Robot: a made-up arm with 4 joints.
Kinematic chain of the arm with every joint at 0, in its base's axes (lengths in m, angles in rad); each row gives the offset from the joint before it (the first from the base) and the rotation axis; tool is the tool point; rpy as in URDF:
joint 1: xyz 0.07 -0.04 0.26 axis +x
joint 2: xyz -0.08 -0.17 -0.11 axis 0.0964 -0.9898 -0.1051
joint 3: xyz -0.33 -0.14 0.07 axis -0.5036 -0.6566 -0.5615
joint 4: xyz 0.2 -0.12 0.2 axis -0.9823 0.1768 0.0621
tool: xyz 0.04 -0.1 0 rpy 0.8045 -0.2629 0.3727
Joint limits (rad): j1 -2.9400..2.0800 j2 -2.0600..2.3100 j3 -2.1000..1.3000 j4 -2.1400..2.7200
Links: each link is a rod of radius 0.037 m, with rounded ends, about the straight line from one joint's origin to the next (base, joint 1, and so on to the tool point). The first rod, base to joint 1, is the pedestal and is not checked.
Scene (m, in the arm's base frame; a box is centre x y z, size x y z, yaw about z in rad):
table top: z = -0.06
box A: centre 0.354 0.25 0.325 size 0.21 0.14 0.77 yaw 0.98
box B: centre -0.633 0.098 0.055 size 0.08 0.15 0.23 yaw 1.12
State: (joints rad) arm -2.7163 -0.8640 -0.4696 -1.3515
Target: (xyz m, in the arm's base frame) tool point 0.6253 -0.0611 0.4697
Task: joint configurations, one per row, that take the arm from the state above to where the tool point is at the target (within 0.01 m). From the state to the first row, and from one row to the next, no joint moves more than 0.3 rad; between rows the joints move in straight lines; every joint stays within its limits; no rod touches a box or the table.
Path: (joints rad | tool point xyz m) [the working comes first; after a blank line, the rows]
Joints at the target: -1.3210 -2.0600 1.0715 0.9366
Straight joint move there: touches box A.

1: -2.4457 -0.8716 -0.4684 -1.1322 | 0.0488 0.2556 0.5512
2: -2.1752 -0.8792 -0.4673 -0.9129 | 0.0601 0.1776 0.6332
3: -1.9046 -0.8867 -0.4661 -0.6936 | 0.0746 0.0767 0.6909
4: -1.6340 -0.8943 -0.4650 -0.4742 | 0.0918 -0.0388 0.7175
5: -1.3634 -0.9019 -0.4638 -0.2549 | 0.1110 -0.1587 0.7092
6: -1.0929 -0.9095 -0.4626 -0.0356 | 0.1311 -0.2717 0.6662
7: -0.8223 -0.9170 -0.4615 0.1837 | 0.1514 -0.3673 0.5920
8: -0.9054 -1.1075 -0.2060 0.3092 | 0.2348 -0.3031 0.6608
9: -0.9885 -1.2980 0.0495 0.4347 | 0.3261 -0.2282 0.6926
10: -1.0716 -1.4885 0.3050 0.5602 | 0.4189 -0.1557 0.6841
11: -1.1548 -1.6790 0.5605 0.6857 | 0.5051 -0.0983 0.6379
12: -1.2379 -1.8695 0.8160 0.8111 | 0.5763 -0.0654 0.5624
13: -1.3210 -2.0600 1.0715 0.9366 | 0.6253 -0.0611 0.4697

